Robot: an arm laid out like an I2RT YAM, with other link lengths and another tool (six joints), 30 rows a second.
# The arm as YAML. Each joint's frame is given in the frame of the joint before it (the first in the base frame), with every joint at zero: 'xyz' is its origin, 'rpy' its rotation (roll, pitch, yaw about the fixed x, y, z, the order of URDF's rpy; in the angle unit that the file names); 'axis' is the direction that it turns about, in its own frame. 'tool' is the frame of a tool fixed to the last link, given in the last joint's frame.
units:
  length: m
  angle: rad
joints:
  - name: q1
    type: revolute
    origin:
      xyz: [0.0, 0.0, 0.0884]
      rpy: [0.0, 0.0, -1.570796]
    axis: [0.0, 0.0, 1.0]
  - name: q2
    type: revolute
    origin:
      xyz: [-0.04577, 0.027, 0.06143]
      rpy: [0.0, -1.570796, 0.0]
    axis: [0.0, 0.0, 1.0]
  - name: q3
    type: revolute
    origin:
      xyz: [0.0, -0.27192, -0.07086]
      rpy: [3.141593, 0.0, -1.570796]
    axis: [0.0, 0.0, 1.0]
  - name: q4
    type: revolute
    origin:
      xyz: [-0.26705, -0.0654, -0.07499]
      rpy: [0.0, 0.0, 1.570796]
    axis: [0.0, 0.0, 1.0]
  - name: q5
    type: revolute
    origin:
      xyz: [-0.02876, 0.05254, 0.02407]
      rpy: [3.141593, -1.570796, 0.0]
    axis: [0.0, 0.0, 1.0]
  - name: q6
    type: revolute
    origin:
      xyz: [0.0, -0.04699, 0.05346]
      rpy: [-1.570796, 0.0, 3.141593]
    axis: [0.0, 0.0, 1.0]
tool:
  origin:
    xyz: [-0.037, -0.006, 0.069]
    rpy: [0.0, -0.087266, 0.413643]
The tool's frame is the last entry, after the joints.
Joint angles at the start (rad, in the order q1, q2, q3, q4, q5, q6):
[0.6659 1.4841 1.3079 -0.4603 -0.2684 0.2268]
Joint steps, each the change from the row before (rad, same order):
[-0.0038 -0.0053 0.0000 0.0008 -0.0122 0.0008]
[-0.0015 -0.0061 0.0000 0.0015 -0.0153 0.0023]
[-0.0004 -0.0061 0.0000 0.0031 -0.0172 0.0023]
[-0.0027 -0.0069 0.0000 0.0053 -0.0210 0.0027]
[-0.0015 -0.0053 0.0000 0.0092 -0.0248 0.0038]
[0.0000 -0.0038 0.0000 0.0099 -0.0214 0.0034]
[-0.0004 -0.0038 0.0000 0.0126 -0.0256 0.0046]
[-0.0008 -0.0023 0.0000 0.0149 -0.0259 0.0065]
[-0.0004 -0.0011 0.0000 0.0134 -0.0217 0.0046]
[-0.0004 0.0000 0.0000 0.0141 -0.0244 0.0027]
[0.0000 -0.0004 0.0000 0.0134 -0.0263 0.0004]
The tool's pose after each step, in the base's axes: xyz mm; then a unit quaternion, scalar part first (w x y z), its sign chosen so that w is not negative. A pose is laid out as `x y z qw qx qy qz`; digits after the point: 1 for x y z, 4 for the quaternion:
295.3 261.4 305.9 0.0342 -0.5919 -0.6771 -0.4358
293.9 261.9 308.2 0.0405 -0.5887 -0.6771 -0.4396
292.2 263.1 310.8 0.0476 -0.5843 -0.6775 -0.4441
290.9 264.0 313.9 0.0557 -0.5793 -0.6773 -0.4500
289.5 266.0 317.0 0.0657 -0.5729 -0.6774 -0.4568
288.2 268.3 319.6 0.0744 -0.5665 -0.6777 -0.4630
286.8 271.1 322.6 0.0849 -0.5589 -0.6777 -0.4702
285.8 273.9 325.4 0.0956 -0.5516 -0.6772 -0.4774
285.1 276.5 327.6 0.1044 -0.5449 -0.6771 -0.4834
284.4 279.5 329.6 0.1138 -0.5369 -0.6778 -0.4892
283.2 282.5 331.8 0.1234 -0.5273 -0.6795 -0.4950

